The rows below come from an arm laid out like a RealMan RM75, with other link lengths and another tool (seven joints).
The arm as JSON. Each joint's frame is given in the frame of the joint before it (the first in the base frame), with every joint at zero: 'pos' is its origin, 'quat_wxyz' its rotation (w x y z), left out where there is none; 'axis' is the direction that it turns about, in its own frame. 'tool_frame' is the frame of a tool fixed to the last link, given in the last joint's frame.
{
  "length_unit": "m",
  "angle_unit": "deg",
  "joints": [
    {
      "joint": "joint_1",
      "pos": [
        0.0,
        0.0,
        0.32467
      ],
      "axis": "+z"
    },
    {
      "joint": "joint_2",
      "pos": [
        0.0,
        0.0,
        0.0
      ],
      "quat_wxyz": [
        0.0,
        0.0,
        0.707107,
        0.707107
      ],
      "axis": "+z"
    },
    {
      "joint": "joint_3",
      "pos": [
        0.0,
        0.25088,
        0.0
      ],
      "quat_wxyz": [
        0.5,
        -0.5,
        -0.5,
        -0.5
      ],
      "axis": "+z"
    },
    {
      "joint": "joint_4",
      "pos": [
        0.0,
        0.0,
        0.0
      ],
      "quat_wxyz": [
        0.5,
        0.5,
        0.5,
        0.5
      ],
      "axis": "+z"
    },
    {
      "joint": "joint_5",
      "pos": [
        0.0,
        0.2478,
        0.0
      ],
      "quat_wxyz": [
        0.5,
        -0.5,
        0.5,
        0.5
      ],
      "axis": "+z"
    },
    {
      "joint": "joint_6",
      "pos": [
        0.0,
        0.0,
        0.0
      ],
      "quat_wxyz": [
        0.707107,
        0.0,
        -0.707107,
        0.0
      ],
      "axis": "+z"
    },
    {
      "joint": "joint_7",
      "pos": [
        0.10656,
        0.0,
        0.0
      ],
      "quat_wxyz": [
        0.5,
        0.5,
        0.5,
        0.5
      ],
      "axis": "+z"
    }
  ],
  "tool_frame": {
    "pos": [
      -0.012,
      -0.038,
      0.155
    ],
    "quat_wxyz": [
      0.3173,
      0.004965,
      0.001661,
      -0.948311
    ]
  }
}
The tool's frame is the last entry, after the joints.
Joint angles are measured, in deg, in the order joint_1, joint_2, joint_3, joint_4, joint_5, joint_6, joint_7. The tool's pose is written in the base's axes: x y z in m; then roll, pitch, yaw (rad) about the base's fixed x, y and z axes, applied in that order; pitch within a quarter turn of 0, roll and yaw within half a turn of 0. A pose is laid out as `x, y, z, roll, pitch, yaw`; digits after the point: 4 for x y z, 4 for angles.
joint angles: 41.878 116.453 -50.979 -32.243 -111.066 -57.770 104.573
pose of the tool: 0.2512, 0.5562, 0.0006, -3.0592, -0.6378, 1.6613
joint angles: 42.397 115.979 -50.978 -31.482 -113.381 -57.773 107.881
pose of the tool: 0.2598, 0.5535, -0.0028, -3.0657, -0.6109, 1.6210
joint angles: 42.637 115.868 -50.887 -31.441 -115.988 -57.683 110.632
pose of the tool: 0.2677, 0.5509, -0.0053, -3.0842, -0.5912, 1.5976
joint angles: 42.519 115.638 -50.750 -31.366 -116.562 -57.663 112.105
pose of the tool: 0.2728, 0.5500, -0.0038, -3.0799, -0.5893, 1.5703
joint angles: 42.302 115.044 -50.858 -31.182 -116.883 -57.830 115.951
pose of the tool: 0.2808, 0.5481, -0.0009, -3.0505, -0.5834, 1.4940
